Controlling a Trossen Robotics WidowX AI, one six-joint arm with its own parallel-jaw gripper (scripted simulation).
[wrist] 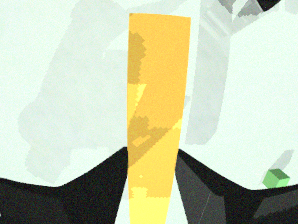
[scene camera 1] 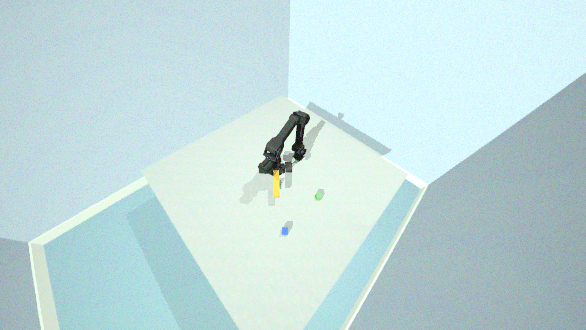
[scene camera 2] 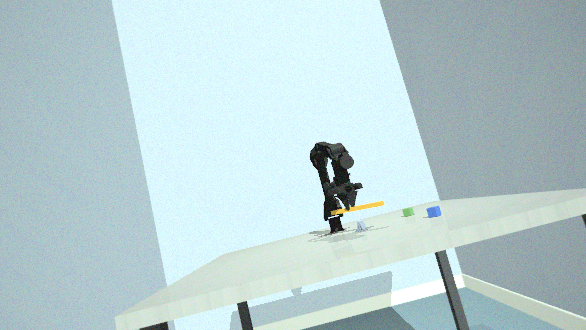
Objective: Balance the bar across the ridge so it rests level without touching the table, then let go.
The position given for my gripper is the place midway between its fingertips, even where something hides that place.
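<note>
My gripper (scene camera 2: 350, 209) visible. Bar (wrist: 158, 51) carried by the gripper (wrist: 151, 153).
</note>
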